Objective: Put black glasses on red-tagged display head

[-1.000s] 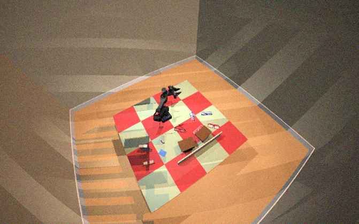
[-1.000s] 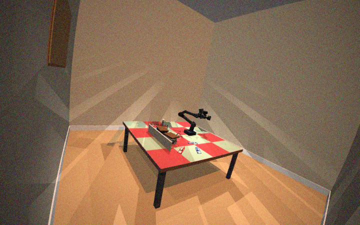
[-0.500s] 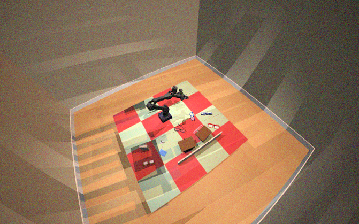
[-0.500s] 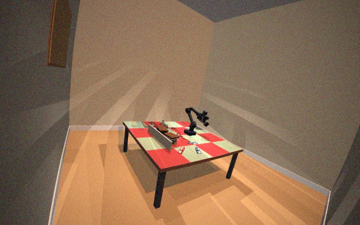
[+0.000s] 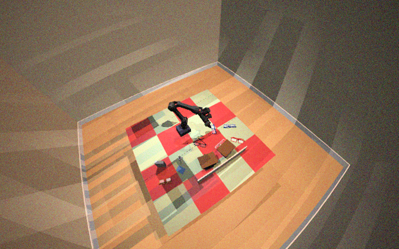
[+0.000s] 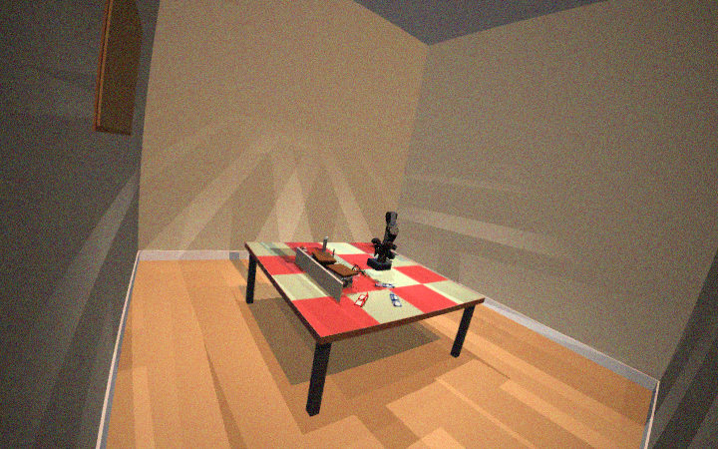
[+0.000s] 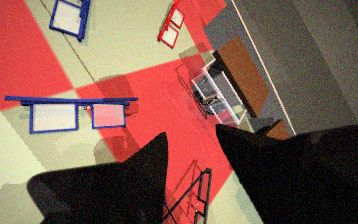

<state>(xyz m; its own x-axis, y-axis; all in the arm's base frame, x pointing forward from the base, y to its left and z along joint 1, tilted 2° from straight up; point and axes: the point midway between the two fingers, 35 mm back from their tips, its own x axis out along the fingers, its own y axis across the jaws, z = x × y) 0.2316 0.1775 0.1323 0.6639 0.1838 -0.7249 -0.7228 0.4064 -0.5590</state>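
The grey object lies 30 mm behind my gripper tip, 630 mm to the right of it and 110 mm below it. Also, from my gripper tip: long pale board: 360 mm ahead, 130 mm to the right, 110 mm below; blue square: 130 mm ahead, 500 mm to the right, 160 mm below.
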